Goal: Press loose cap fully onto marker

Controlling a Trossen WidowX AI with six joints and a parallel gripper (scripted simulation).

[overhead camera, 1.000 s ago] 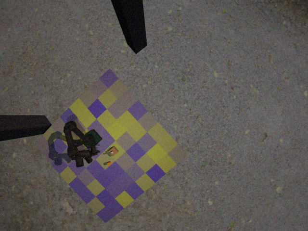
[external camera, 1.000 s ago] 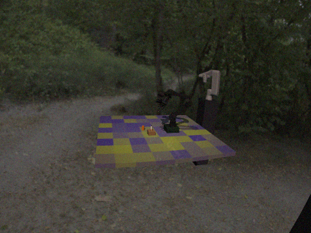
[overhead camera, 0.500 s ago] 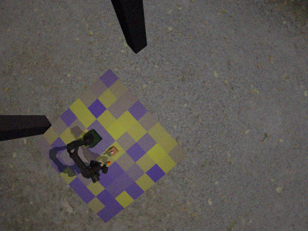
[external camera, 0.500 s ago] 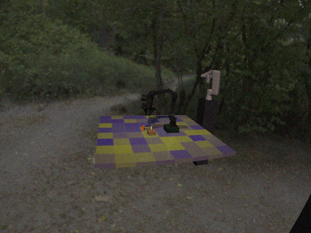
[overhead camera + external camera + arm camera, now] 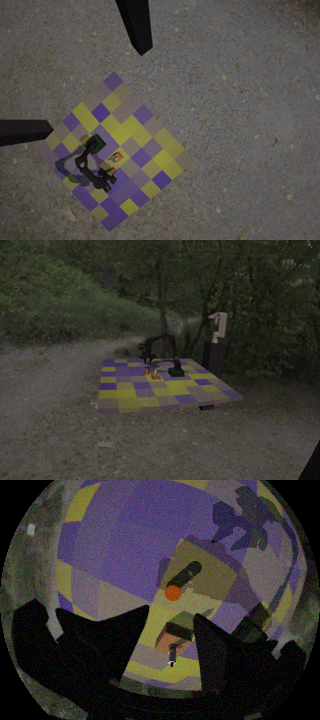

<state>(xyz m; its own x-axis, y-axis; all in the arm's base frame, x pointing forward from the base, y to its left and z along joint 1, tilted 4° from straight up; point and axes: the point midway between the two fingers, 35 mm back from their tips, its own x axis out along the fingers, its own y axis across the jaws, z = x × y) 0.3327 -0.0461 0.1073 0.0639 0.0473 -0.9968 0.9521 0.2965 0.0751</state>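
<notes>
My gripper tip is now 90 mm above the orange cap. Round my gripper tip: pale marker (70 mm behind, 130 mm to the left, 40 mm below); holder block (70 mm behind, 130 mm to the left, 100 mm below).
</notes>
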